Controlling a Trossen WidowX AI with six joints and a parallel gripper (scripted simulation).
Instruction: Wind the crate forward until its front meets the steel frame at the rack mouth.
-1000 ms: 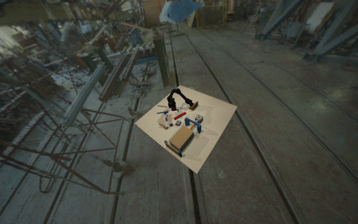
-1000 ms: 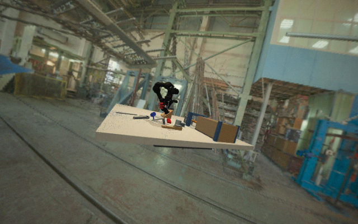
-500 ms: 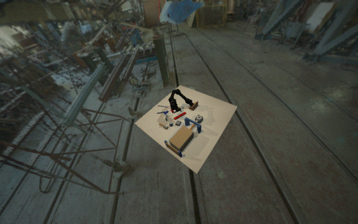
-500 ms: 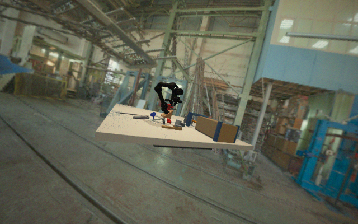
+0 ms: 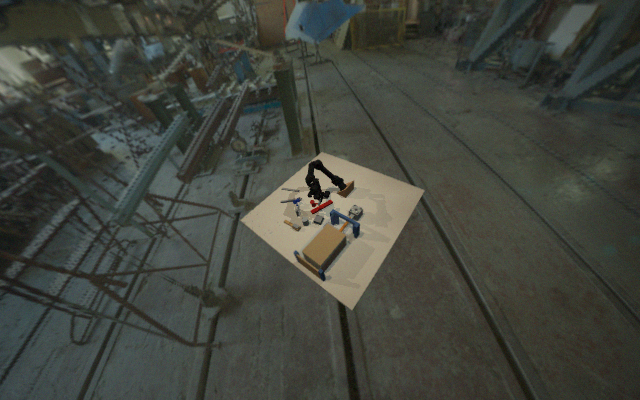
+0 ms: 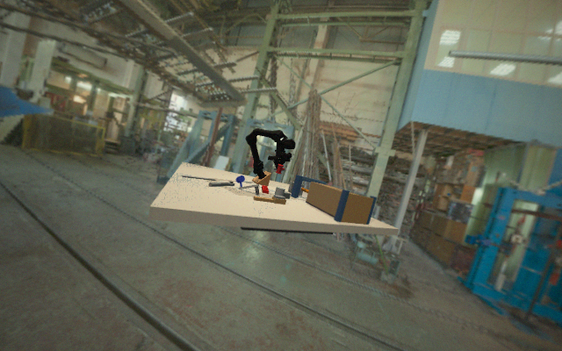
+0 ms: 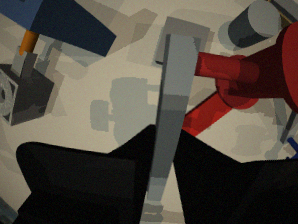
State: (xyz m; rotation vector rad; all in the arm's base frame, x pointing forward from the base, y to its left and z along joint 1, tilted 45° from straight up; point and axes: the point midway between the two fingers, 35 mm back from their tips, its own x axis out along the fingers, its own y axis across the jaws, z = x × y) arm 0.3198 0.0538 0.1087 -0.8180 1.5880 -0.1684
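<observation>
The red knob is 60 mm ahead of my gripper tip, 20 mm to the right of it and 20 mm above it. From my gripper tip the other things lie so: grey block (90 mm ahead, 20 mm to the left, 140 mm below); then winch handle (10 mm ahead, 10 mm to the right, 10 mm above); then red bar (50 mm behind, 50 mm to the right, 150 mm below).
</observation>
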